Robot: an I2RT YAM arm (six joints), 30 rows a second.
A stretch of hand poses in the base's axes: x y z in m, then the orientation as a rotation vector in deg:
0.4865, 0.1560, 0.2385, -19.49, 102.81, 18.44
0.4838, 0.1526, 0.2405, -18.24, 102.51, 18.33
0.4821, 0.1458, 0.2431, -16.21, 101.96, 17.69
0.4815, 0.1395, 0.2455, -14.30, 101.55, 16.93
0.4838, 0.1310, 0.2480, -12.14, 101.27, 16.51
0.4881, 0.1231, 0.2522, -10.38, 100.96, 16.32
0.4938, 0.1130, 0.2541, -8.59, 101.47, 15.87
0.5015, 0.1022, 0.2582, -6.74, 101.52, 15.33
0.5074, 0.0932, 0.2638, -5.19, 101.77, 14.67
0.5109, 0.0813, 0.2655, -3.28, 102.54, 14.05
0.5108, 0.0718, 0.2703, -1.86, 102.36, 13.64
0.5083, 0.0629, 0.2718, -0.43, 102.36, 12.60
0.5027, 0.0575, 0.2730, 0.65, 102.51, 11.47
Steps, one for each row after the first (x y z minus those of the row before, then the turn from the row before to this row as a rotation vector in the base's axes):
-0.0027, -0.0034, 0.0020, 0.66, -0.27, -0.90
-0.0017, -0.0068, 0.0026, 0.78, -0.57, -1.71
-0.0006, -0.0063, 0.0024, 0.61, -0.44, -1.70
0.0023, -0.0085, 0.0025, 0.95, -0.23, -1.69
0.0043, -0.0079, 0.0042, 0.89, -0.23, -1.30
0.0057, -0.0101, 0.0019, 0.60, 0.56, -1.46
0.0077, -0.0108, 0.0041, 0.64, 0.11, -1.55
0.0059, -0.0090, 0.0056, 0.37, 0.29, -1.41
0.0035, -0.0119, 0.0017, 0.53, 0.85, -1.61
-0.0001, -0.0095, 0.0048, 0.51, -0.10, -1.19
-0.0025, -0.0089, 0.0015, 0.07, 0.05, -1.54
-0.0056, -0.0054, 0.0012, -0.19, 0.18, -1.34

